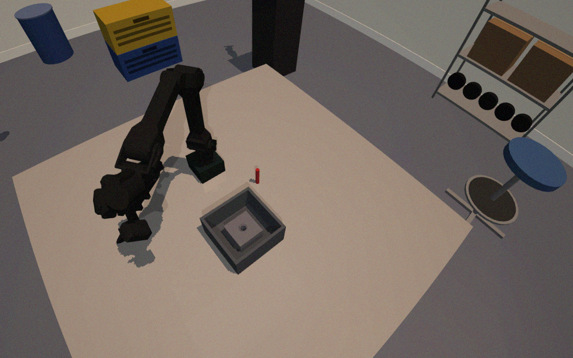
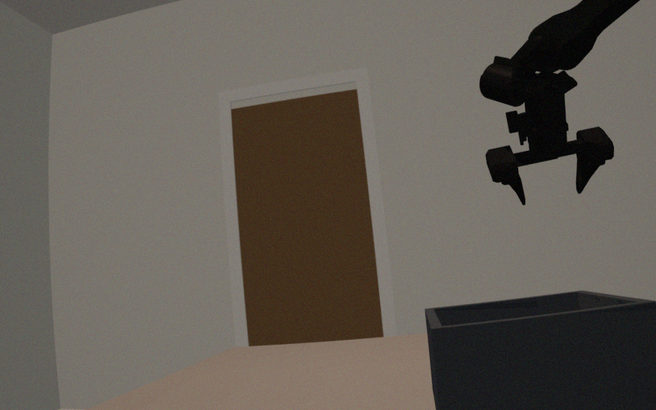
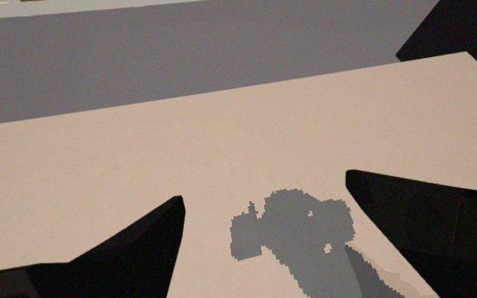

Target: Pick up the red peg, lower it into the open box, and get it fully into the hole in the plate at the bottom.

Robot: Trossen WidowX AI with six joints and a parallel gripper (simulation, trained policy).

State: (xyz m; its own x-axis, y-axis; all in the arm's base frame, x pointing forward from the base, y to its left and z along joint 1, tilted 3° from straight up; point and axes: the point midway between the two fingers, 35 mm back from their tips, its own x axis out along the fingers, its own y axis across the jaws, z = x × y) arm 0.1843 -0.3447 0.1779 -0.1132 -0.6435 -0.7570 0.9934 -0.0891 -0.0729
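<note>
Now: gripper tip 10 mm past the red peg, 470 mm to the right of it and 190 mm above it. Round my gripper tip: grey plate 130 mm ahead, 300 mm to the left, 190 mm below; grey box 130 mm ahead, 300 mm to the left, 210 mm below.
</note>
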